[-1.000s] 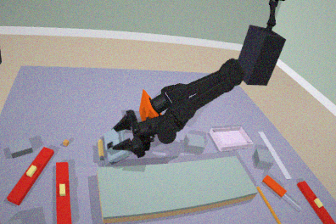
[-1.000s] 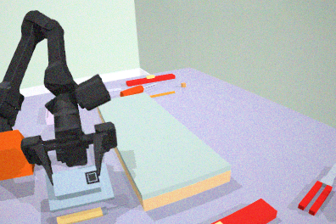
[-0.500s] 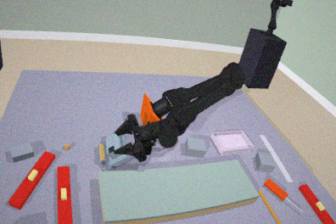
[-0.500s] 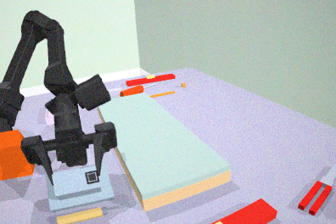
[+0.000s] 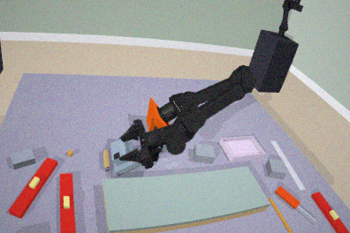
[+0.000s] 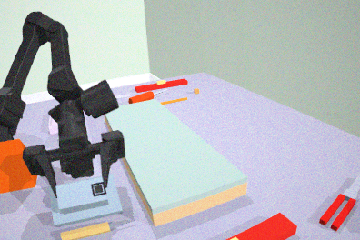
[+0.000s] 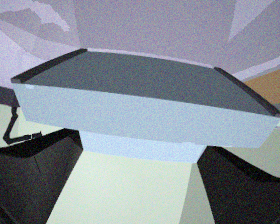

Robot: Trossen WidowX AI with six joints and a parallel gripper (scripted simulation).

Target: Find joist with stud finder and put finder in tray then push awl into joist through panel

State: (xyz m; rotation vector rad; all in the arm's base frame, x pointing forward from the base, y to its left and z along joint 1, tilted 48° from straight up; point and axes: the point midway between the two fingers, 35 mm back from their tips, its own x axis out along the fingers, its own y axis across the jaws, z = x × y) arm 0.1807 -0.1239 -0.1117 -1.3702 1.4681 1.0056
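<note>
Now: the stud finder 2 cm ahead of my gripper tip and 1 cm below it. The rest, counted from my gripper tip: grey block 33 cm to the right, 5 cm below, 1 cm behind; then pale pink tray 52 cm to the left, 5 cm below, 2 cm behind; then awl 6 cm below, 4 cm to the right, 2 cm ahead.
</note>
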